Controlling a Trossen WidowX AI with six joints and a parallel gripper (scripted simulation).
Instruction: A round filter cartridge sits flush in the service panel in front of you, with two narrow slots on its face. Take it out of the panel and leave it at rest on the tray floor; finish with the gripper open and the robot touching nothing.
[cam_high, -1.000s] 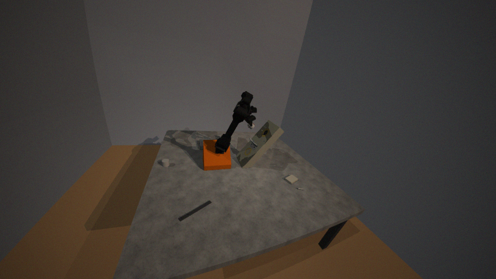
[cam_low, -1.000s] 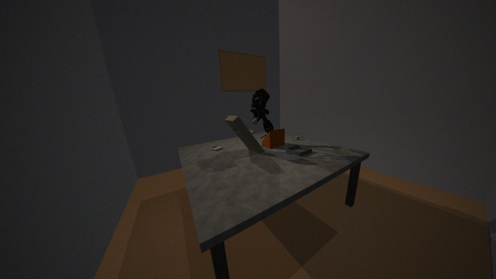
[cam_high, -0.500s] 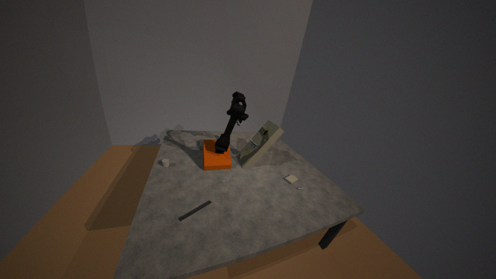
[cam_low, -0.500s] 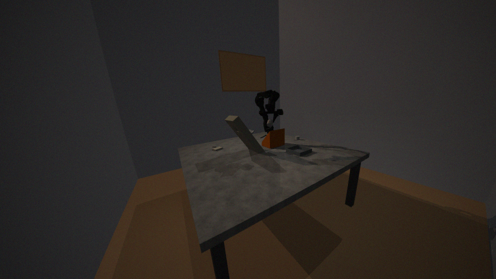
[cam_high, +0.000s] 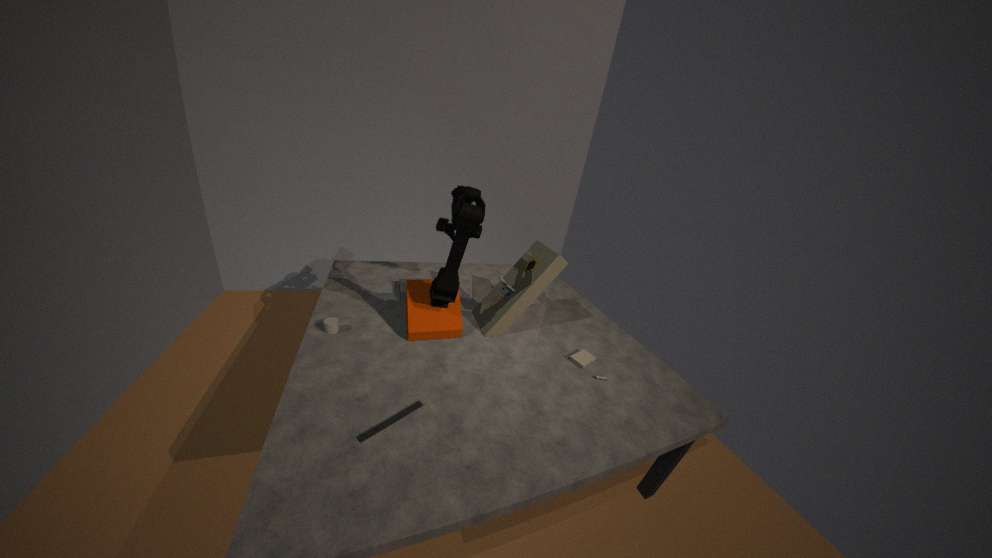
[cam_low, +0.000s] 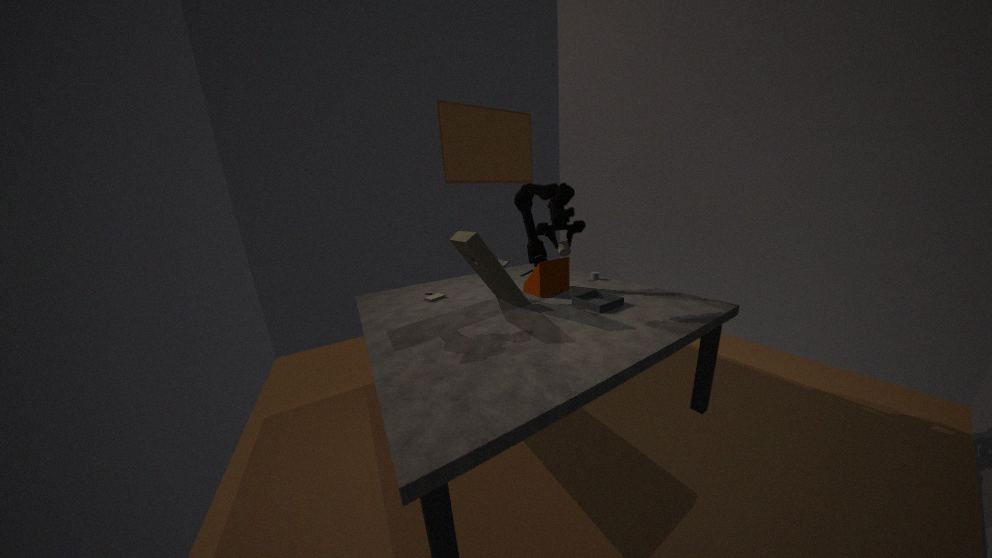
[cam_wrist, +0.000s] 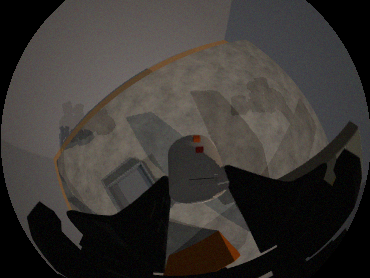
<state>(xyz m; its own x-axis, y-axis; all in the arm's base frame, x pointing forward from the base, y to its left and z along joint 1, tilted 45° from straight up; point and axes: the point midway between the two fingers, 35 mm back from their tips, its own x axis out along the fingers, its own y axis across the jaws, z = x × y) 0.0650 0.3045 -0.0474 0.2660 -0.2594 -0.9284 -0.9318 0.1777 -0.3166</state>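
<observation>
Now: the dark shallow tray 25 cm below my gripper tip, 17 cm behind it and 1 cm to the left of it. From my gripper tip the other things lie so: round filter cartridge: right at my gripper tip; service panel: 23 cm to the right, 22 cm ahead, 8 cm below; narrow pale ledge: 24 cm to the right, 17 cm ahead, 10 cm below.
</observation>
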